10 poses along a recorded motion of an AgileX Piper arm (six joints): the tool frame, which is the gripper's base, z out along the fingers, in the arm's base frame.
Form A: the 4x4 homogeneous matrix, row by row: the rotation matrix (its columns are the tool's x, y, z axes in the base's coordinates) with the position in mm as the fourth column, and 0 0 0 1 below. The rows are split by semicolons.
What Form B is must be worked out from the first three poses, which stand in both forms.
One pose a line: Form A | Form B
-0.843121 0.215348 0.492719 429.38; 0.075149 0.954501 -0.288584 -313.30; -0.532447 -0.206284 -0.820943 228.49; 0 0 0 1 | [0.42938 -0.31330 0.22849 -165.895 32.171 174.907]
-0.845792 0.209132 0.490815 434.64; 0.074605 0.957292 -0.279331 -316.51; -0.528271 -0.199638 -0.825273 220.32; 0 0 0 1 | [0.43464 -0.31651 0.22032 -166.401 31.889 174.959]
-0.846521 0.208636 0.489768 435.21; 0.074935 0.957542 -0.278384 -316.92; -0.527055 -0.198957 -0.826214 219.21; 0 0 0 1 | [0.43521 -0.31692 0.21921 -166.461 31.807 174.941]
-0.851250 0.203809 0.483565 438.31; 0.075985 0.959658 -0.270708 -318.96; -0.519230 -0.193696 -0.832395 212.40; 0 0 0 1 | [0.43831 -0.31896 0.21240 -166.901 31.281 174.899]
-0.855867 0.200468 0.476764 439.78; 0.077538 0.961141 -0.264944 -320.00; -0.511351 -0.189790 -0.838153 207.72; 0 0 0 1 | [0.43978 -0.32000 0.20772 -167.241 30.754 174.823]
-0.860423 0.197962 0.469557 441.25; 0.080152 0.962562 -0.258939 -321.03; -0.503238 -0.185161 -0.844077 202.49; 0 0 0 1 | [0.44125 -0.32103 0.20249 -167.627 30.214 174.678]
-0.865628 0.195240 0.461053 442.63; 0.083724 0.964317 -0.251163 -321.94; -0.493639 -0.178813 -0.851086 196.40; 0 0 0 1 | [0.44263 -0.32194 0.19640 -168.135 29.580 174.476]
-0.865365 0.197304 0.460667 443.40; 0.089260 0.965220 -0.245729 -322.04; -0.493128 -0.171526 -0.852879 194.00; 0 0 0 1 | [0.44340 -0.32204 0.19400 -168.629 29.546 174.111]
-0.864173 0.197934 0.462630 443.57; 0.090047 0.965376 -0.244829 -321.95; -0.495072 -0.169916 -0.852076 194.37; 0 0 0 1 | [0.44357 -0.32195 0.19437 -168.722 29.674 174.051]
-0.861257 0.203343 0.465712 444.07; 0.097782 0.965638 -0.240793 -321.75; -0.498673 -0.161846 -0.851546 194.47; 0 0 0 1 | [0.44407 -0.32175 0.19447 -169.239 29.912 173.523]
